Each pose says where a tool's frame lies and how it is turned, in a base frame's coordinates. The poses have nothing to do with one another.
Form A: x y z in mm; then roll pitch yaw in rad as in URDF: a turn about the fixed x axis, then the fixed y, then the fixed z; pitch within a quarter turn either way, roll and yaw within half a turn.
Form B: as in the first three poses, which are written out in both.
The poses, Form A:
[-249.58 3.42 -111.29 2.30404 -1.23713 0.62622]
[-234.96 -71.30 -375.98 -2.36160 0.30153 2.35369]
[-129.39 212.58 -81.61 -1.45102 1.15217 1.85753]
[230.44 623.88 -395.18 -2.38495 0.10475 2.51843]
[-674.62 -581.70 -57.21 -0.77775 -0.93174 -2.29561]
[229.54 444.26 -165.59 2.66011 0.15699 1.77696]
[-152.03 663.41 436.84 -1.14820 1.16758 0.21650]
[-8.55 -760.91 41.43 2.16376 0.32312 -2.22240]
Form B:
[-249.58 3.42 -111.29 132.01 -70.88 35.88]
[-234.96 -71.30 -375.98 -135.31 17.28 134.86]
[-129.39 212.58 -81.61 -83.14 66.01 106.43]
[230.44 623.88 -395.18 -136.65 6.00 144.30]
[-674.62 -581.70 -57.21 -44.56 -53.38 -131.53]
[229.54 444.26 -165.59 152.41 8.99 101.81]
[-152.03 663.41 436.84 -65.79 66.90 12.40]
[-8.55 -760.91 41.43 123.97 18.51 -127.33]

